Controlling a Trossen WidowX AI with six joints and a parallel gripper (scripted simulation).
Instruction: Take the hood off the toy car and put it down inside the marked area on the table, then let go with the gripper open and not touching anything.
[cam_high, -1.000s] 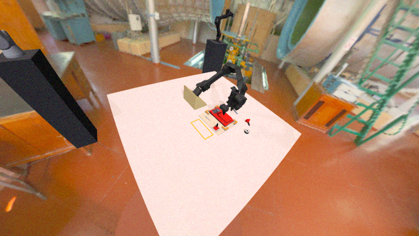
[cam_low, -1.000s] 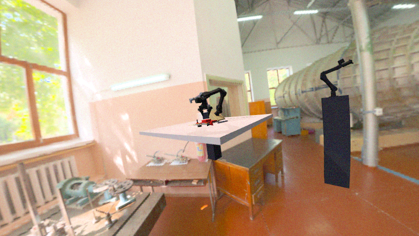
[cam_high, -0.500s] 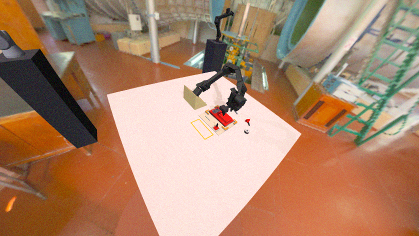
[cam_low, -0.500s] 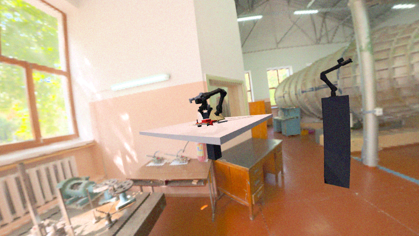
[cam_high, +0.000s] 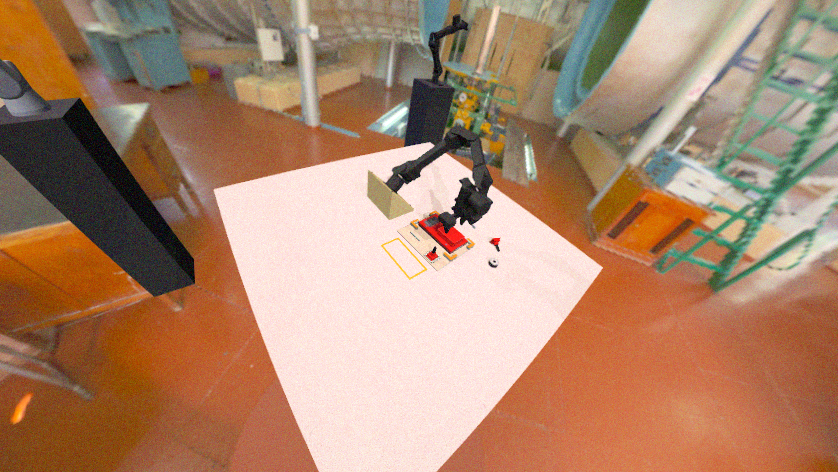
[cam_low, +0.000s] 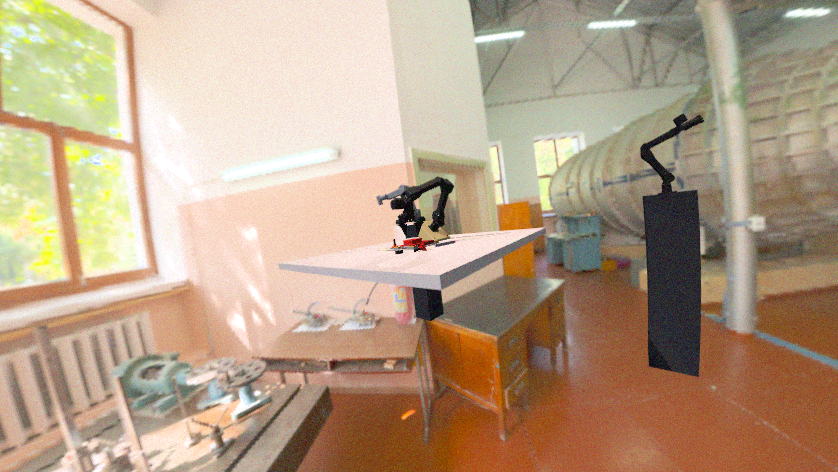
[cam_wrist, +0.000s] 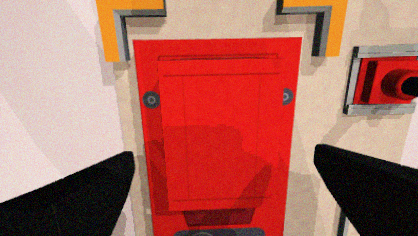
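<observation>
Now: gripper tip 30 mm above the red hood. Round my gripper tip: thin grey rod (180 mm to the left, 80 mm behind, 70 mm below); then white wheel (180 mm ahead, 90 mm to the left, 70 mm below).
</observation>
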